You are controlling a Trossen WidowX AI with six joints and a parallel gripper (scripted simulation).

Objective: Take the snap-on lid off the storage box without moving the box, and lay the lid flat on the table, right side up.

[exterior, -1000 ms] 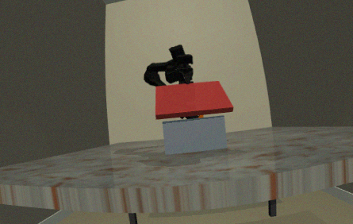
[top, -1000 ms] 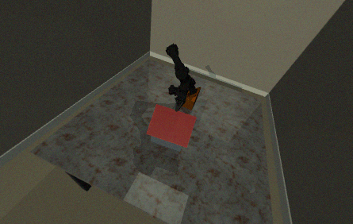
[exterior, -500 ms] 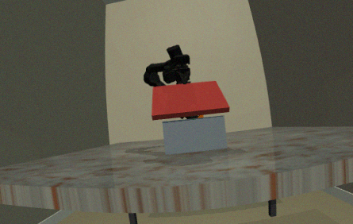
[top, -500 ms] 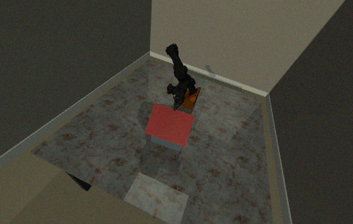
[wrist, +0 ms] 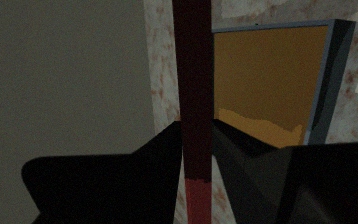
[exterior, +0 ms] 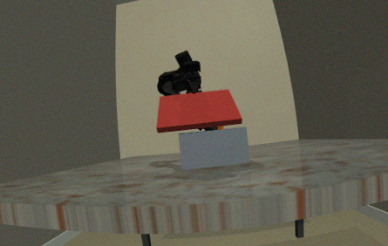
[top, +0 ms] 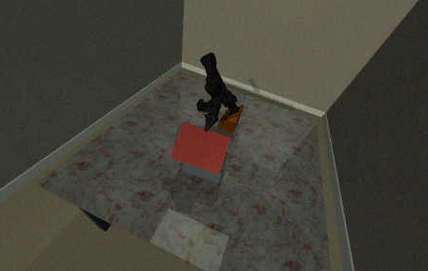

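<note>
My gripper tip is 70 mm short of the red lid and 50 mm above it. The rest, counted from my gripper tip: grey-blue storage box (40 mm ahead, 40 mm to the left, 180 mm below).
</note>
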